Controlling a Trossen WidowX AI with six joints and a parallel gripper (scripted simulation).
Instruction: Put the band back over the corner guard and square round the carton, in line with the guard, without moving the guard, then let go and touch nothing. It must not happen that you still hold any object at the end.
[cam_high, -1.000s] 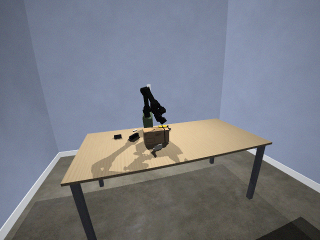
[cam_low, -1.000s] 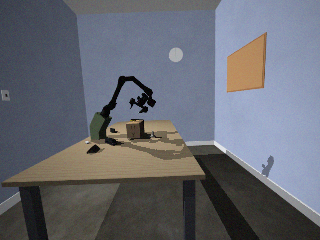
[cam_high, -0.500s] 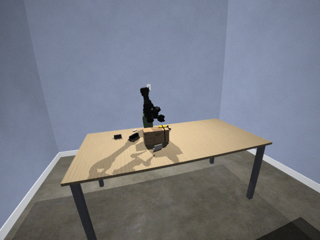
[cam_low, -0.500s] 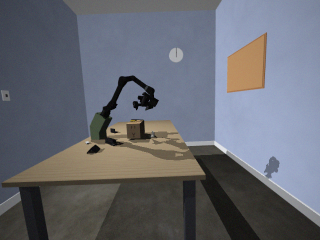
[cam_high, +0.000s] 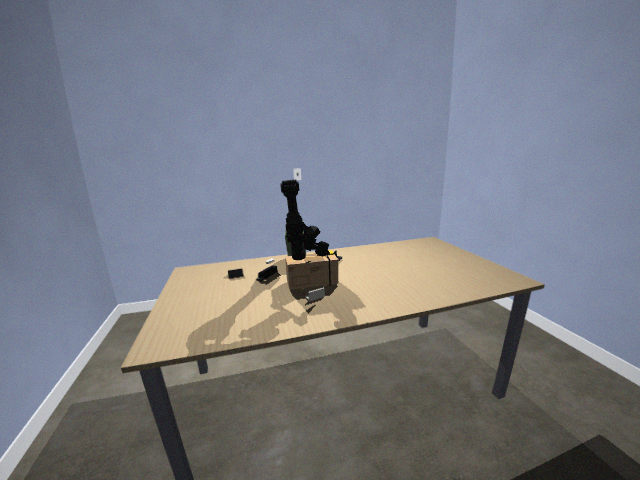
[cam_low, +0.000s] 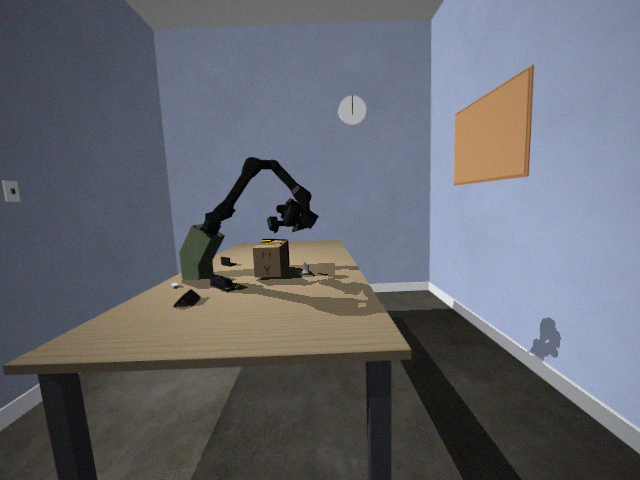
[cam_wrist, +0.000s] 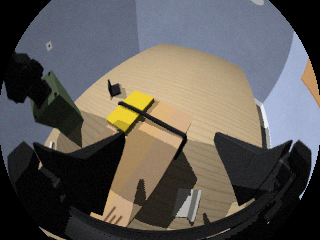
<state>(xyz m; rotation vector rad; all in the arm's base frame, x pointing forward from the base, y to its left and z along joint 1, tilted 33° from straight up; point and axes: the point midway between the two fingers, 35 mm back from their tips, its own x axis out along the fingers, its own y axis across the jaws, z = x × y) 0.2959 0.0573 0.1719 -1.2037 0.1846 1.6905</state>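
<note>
Right now my hand is 70 mm past the brown carton, 20 mm to the left of it and 130 mm above it. The rest, counted from my hand: white piece (460 mm behind, 170 mm to the right, 200 mm below).
</note>
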